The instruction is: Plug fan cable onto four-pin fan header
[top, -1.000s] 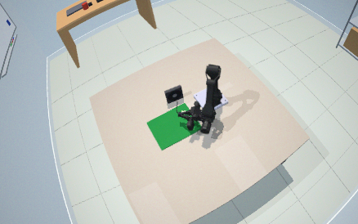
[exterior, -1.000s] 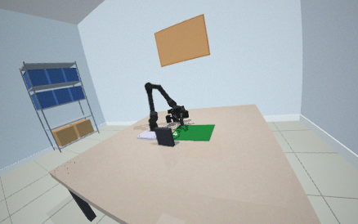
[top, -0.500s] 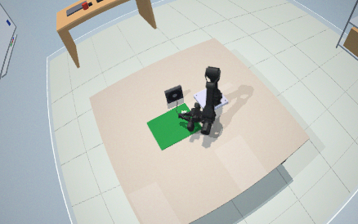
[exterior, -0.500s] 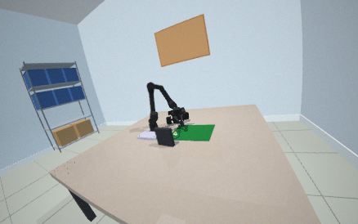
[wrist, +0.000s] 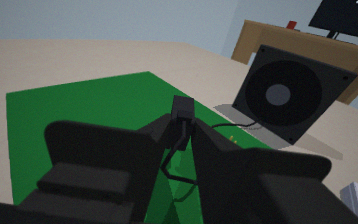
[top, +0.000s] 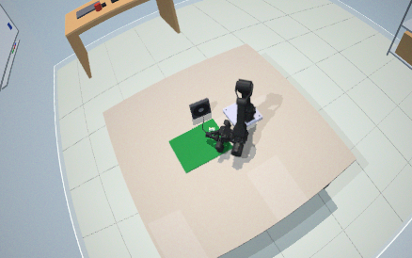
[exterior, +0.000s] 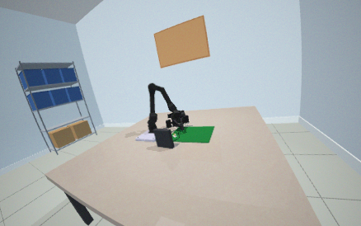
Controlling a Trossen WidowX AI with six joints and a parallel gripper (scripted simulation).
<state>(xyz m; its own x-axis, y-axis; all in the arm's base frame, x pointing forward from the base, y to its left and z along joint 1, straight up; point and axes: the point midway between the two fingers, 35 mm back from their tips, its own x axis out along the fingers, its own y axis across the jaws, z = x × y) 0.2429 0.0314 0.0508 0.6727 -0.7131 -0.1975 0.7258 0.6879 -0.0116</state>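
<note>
My gripper tip is 4 cm past the fan header, 6 cm to the left of it and 6 cm above it. Also, from my gripper tip: black plug: 1 cm below; then black fan: 4 cm behind, 18 cm to the right; then green board: 7 cm ahead, 7 cm below.
</note>
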